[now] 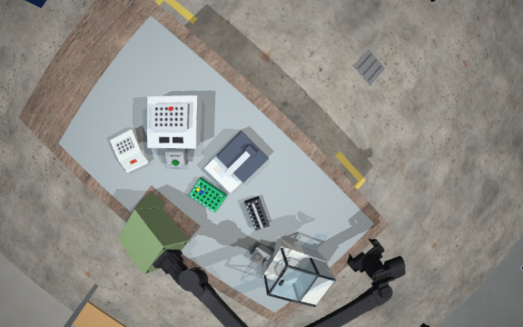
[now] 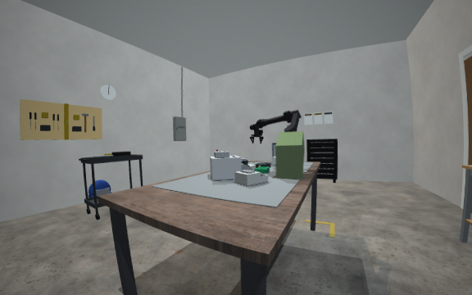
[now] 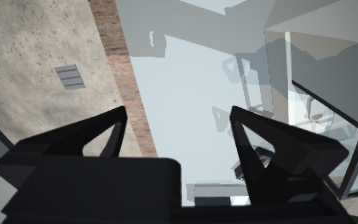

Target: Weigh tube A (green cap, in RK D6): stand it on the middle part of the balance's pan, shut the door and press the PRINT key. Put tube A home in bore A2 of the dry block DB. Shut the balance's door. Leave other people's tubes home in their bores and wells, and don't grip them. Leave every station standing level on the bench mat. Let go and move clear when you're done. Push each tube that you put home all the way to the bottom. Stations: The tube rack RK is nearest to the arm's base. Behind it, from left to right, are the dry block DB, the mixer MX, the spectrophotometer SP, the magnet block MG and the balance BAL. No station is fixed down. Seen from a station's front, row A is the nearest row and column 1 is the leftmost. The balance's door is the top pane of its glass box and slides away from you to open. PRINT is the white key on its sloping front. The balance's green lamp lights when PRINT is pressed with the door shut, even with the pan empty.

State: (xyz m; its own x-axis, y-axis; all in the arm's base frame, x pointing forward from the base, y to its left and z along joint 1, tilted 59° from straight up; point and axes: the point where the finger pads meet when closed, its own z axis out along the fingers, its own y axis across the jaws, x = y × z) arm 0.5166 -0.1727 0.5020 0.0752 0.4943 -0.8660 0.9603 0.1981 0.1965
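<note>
Now: the sliding door 31 cm behind my hand, 10 cm to the left of it and 1 cm below it. The rest, counted from my hand: magnet block MG (22 cm behind, 34 cm to the left, 20 cm below); then white print key (35 cm behind, 21 cm to the left, 15 cm below); then balance pan (30 cm behind, 7 cm to the left, 14 cm below).
</note>
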